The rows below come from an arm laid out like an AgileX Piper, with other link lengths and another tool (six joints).
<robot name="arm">
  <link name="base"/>
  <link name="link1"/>
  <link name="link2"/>
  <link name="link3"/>
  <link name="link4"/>
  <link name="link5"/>
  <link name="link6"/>
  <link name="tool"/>
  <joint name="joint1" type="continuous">
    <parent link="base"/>
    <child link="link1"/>
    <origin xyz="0 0 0.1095"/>
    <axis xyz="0 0 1"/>
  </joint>
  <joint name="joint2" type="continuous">
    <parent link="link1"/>
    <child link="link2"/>
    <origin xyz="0 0 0"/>
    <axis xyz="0 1 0"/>
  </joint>
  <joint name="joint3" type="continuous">
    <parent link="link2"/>
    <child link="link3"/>
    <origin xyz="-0.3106 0 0.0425"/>
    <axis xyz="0 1 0"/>
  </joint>
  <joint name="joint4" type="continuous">
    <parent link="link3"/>
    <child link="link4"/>
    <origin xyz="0.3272 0 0.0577"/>
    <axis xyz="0.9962 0 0.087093"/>
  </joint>
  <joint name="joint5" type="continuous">
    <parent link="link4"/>
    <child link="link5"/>
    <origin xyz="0 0 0"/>
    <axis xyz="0 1 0"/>
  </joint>
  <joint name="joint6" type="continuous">
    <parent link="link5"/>
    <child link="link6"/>
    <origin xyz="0.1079 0 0.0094"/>
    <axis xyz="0.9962 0 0.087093"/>
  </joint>
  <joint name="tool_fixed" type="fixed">
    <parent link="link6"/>
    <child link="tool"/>
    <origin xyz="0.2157 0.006 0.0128" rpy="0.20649 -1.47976 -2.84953"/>
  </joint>
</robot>
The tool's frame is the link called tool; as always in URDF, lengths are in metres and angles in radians. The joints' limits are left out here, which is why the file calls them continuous.
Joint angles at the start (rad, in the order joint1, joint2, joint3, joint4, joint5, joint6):
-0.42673 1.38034 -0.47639 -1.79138 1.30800 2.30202
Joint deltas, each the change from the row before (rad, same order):
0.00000 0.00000 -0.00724 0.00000 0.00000 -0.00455
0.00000 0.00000 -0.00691 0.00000 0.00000 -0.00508
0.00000 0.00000 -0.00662 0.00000 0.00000 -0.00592
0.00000 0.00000 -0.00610 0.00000 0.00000 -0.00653
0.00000 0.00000 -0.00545 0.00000 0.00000 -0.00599
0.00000 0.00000 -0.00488 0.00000 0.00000 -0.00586
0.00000 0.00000 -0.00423 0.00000 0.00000 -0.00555
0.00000 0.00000 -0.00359 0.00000 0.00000 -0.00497
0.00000 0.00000 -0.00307 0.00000 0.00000 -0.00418
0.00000 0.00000 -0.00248 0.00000 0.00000 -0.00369
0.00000 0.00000 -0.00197 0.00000 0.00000 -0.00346
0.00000 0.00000 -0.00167 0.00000 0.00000 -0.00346
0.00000 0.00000 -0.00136 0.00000 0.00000 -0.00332
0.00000 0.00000 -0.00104 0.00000 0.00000 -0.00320
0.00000 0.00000 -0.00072 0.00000 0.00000 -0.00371
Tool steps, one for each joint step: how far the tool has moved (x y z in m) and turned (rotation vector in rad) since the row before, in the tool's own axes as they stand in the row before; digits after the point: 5 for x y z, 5 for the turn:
0.00274 -0.00101 0.00107 0.00010 0.00321 0.00084
0.00261 -0.00095 0.00102 0.00009 0.00271 0.00015
0.00250 -0.00089 0.00097 0.00007 0.00210 -0.00078
0.00231 -0.00081 0.00088 0.00005 0.00142 -0.00166
0.00207 -0.00071 0.00078 0.00004 0.00120 -0.00162
0.00185 -0.00062 0.00069 0.00002 0.00083 -0.00189
0.00161 -0.00053 0.00060 0.00001 0.00050 -0.00205
0.00137 -0.00044 0.00050 0.00000 0.00030 -0.00197
0.00117 -0.00037 0.00043 0.00000 0.00029 -0.00162
0.00095 -0.00030 0.00034 0.00000 0.00008 -0.00159
0.00075 -0.00023 0.00027 -0.00001 -0.00019 -0.00172
0.00063 -0.00019 0.00023 -0.00001 -0.00041 -0.00192
0.00051 -0.00015 0.00018 -0.00001 -0.00057 -0.00201
0.00039 -0.00011 0.00014 -0.00001 -0.00075 -0.00212
0.00026 -0.00007 0.00009 -0.00001 -0.00123 -0.00278

